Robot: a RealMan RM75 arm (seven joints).
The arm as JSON. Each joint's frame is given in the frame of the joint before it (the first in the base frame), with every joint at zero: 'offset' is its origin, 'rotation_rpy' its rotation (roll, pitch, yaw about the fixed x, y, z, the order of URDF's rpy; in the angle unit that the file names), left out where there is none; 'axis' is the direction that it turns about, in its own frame. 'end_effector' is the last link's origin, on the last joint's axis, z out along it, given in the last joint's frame.
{
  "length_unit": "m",
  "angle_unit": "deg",
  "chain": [
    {
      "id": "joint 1",
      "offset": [
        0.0,
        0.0,
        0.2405
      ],
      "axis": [
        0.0,
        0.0,
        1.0
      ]
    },
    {
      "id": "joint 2",
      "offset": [
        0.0,
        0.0,
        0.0
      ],
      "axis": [
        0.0,
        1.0,
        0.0
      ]
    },
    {
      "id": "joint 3",
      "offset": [
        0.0,
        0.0,
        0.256
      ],
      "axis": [
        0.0,
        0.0,
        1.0
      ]
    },
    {
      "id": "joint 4",
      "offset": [
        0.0,
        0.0,
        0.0
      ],
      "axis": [
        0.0,
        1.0,
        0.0
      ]
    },
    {
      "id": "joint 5",
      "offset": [
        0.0,
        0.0,
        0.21
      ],
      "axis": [
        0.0,
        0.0,
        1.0
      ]
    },
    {
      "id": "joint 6",
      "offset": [
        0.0,
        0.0,
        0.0
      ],
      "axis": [
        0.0,
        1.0,
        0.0
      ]
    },
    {
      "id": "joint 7",
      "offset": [
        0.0,
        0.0,
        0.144
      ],
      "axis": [
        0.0,
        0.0,
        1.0
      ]
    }
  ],
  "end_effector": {
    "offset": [
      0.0,
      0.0,
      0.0
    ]
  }
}
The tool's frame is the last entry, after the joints.
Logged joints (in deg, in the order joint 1, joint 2, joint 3, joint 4, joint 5, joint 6, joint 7), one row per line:
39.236 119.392 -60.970 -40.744 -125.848 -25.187 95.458
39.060 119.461 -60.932 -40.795 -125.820 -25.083 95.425
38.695 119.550 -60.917 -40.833 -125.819 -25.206 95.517
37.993 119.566 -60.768 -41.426 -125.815 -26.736 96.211
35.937 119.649 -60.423 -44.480 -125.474 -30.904 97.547
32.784 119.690 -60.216 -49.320 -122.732 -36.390 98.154
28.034 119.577 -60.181 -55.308 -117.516 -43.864 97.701
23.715 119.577 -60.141 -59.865 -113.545 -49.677 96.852
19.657 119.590 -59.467 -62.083 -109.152 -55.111 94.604
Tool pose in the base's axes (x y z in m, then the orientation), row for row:
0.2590 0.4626 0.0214 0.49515 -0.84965 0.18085 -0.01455
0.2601 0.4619 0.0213 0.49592 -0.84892 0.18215 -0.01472
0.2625 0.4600 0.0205 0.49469 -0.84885 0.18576 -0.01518
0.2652 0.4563 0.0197 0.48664 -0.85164 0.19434 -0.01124
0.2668 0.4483 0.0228 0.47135 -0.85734 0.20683 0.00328
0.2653 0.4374 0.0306 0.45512 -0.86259 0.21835 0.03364
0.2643 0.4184 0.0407 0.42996 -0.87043 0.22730 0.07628
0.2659 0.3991 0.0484 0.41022 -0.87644 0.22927 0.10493
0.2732 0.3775 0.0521 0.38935 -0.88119 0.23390 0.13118
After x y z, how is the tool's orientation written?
As a quaternion, w x y z.
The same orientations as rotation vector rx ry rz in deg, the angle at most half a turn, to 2 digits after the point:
-117.98 25.11 -2.02
-117.84 25.28 -2.04
-117.89 25.80 -2.11
-118.70 27.09 -1.57
-120.30 29.02 0.46
-121.92 30.86 4.75
-124.44 32.49 10.90
-126.43 33.07 15.14
-128.36 34.07 19.11

